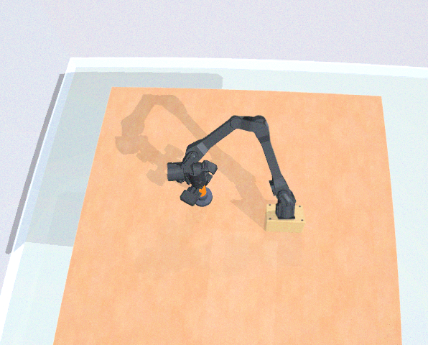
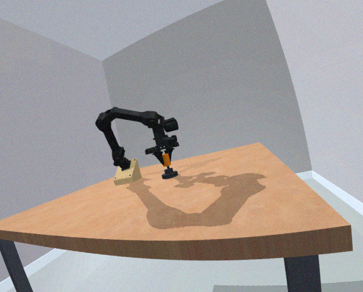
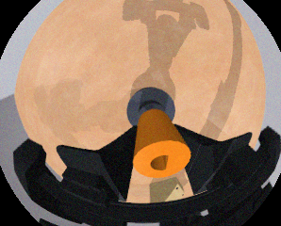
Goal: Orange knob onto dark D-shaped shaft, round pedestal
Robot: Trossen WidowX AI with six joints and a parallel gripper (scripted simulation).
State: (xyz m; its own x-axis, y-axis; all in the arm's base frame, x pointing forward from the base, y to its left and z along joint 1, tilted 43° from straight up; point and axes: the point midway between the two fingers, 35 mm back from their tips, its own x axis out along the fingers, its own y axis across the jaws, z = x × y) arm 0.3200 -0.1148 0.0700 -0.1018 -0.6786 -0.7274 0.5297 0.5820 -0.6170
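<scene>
Now: gripper tip 20 mm below the orange knob. The rest, counted from my gripper tip: dark round pedestal (40 mm below).
</scene>
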